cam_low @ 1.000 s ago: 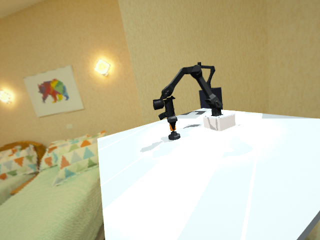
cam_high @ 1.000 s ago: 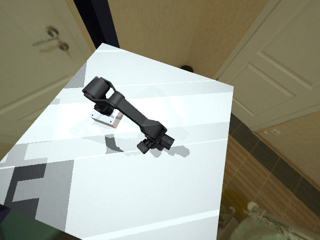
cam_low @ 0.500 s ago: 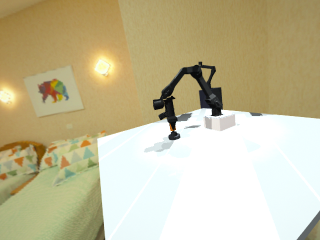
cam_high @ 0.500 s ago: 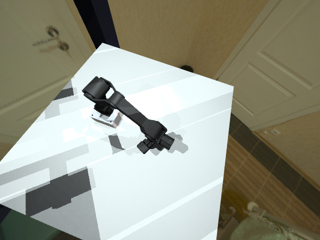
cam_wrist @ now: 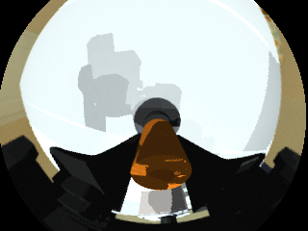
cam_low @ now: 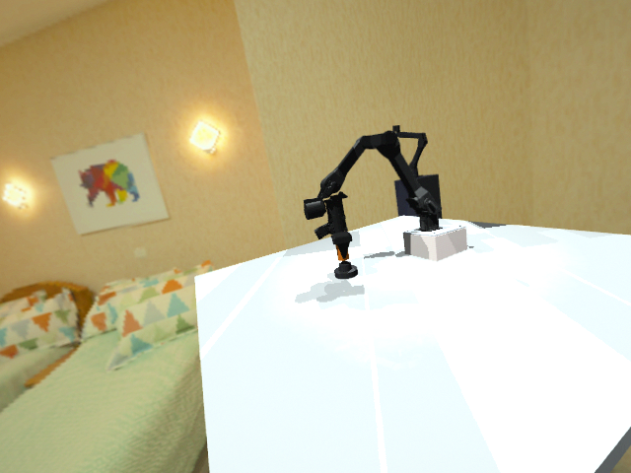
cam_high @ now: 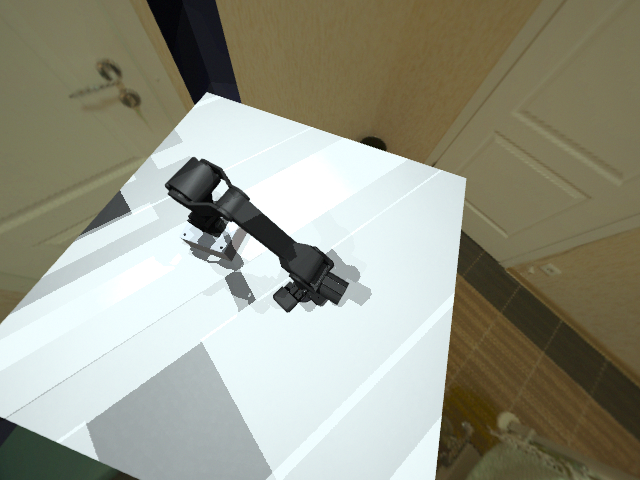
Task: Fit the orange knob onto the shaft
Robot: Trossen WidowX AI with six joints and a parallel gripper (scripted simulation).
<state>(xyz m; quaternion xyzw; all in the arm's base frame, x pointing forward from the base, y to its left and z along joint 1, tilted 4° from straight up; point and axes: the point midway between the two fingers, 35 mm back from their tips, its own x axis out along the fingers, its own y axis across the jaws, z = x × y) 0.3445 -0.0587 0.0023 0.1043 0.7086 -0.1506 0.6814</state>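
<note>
Right now my gripper tip is 20 mm below the orange knob. Also, from my gripper tip: dark round pedestal: 40 mm below.
</note>
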